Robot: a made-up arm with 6 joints. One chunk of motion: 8 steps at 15 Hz.
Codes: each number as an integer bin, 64 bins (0 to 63) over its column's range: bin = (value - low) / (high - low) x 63, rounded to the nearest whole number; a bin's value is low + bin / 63 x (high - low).
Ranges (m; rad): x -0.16..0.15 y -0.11..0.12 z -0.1..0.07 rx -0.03..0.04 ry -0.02..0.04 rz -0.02..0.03
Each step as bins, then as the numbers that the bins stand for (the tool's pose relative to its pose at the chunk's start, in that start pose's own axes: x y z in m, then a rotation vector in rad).
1 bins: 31 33 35 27 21 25
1 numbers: -0.0075 0.0105 -0.0056 0.0000 0.0000 -0.0002
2 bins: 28 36 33 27 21 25
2 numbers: -0.0222 0.0214 -0.0110 0.0000 0.0000 -0.0002
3 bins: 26 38 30 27 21 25
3 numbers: -0.0321 0.0287 -0.0190 0.0000 0.0000 -0.0002
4 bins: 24 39 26 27 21 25
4 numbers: -0.0419 0.0324 -0.0298 0.0000 0.0000 -0.0002
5 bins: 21 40 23 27 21 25
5 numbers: -0.0567 0.0360 -0.0379 0.0000 0.0000 -0.0002
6 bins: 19 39 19 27 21 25
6 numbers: -0.0665 0.0324 -0.0487 0.0000 0.0000 -0.0002
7 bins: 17 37 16 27 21 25
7 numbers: -0.0763 0.0251 -0.0568 0.0000 0.0000 -0.0002
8 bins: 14 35 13 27 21 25
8 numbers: -0.0911 0.0178 -0.0649 0.0000 0.0000 -0.0002
